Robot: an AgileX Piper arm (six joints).
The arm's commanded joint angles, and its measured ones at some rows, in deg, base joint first. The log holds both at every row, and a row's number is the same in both.
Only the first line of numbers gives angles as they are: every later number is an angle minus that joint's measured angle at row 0.
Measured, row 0:
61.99, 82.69, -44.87, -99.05, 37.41, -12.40
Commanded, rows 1 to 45:
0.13, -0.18, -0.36, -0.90, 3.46, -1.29
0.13, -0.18, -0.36, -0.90, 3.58, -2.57
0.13, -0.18, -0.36, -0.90, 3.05, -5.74
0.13, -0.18, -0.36, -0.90, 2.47, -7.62
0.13, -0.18, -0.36, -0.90, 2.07, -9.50
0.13, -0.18, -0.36, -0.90, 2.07, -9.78
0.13, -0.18, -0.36, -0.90, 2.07, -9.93
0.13, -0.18, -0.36, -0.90, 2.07, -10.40
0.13, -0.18, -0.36, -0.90, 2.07, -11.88
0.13, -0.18, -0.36, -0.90, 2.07, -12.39
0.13, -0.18, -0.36, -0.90, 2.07, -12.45
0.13, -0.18, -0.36, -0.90, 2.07, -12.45
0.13, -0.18, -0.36, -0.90, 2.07, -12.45
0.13, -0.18, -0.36, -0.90, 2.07, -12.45
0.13, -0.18, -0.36, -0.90, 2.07, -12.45
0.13, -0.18, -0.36, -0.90, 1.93, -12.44
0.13, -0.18, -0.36, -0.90, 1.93, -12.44
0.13, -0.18, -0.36, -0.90, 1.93, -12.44
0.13, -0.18, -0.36, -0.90, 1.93, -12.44
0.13, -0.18, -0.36, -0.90, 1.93, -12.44
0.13, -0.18, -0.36, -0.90, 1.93, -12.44
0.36, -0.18, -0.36, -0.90, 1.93, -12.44
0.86, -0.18, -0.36, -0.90, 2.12, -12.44
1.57, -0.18, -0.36, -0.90, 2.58, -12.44
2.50, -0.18, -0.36, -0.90, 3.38, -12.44
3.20, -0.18, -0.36, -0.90, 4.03, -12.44
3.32, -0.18, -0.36, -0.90, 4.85, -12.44
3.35, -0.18, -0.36, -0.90, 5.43, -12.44
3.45, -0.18, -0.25, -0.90, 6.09, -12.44
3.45, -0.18, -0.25, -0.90, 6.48, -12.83
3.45, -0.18, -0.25, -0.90, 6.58, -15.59
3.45, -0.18, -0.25, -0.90, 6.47, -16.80
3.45, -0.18, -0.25, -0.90, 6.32, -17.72
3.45, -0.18, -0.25, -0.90, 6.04, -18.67
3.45, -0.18, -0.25, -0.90, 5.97, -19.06
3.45, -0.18, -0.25, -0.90, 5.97, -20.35
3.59, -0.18, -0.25, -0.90, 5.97, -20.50
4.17, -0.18, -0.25, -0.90, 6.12, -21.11
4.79, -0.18, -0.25, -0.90, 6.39, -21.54
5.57, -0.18, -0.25, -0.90, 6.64, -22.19
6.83, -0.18, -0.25, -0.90, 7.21, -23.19
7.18, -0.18, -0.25, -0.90, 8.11, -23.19
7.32, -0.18, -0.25, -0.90, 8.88, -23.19
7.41, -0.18, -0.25, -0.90, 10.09, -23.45
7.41, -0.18, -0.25, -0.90, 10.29, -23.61
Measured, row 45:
7.20, 0.00, 0.00, -0.13, 7.24, -22.50
